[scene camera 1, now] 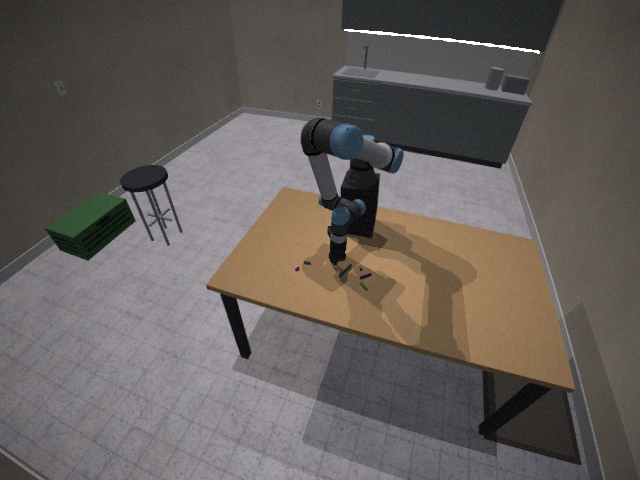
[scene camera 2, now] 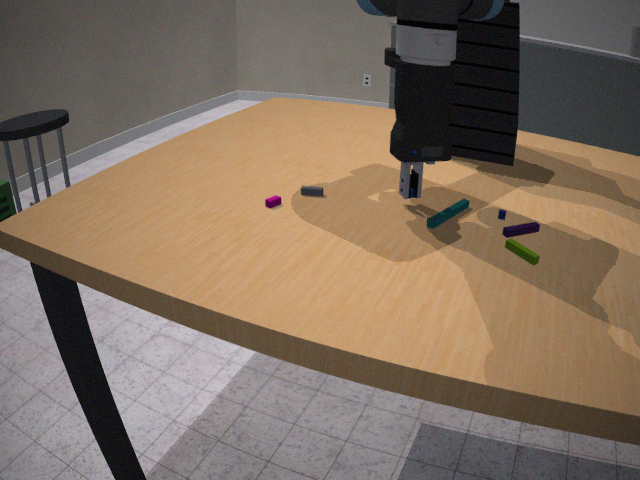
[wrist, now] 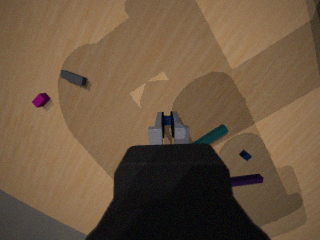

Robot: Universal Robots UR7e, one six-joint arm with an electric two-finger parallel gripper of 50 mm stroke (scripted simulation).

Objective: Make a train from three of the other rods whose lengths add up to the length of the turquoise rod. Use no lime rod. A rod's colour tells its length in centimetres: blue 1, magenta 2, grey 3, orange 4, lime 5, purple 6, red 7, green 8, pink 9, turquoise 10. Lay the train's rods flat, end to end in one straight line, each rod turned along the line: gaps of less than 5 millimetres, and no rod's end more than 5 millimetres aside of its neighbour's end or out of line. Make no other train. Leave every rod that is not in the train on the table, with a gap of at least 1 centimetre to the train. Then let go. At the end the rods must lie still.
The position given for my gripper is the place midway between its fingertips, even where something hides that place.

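There is my gripper [scene camera 2: 409,195], and I can see it in the wrist view [wrist: 167,119] too.
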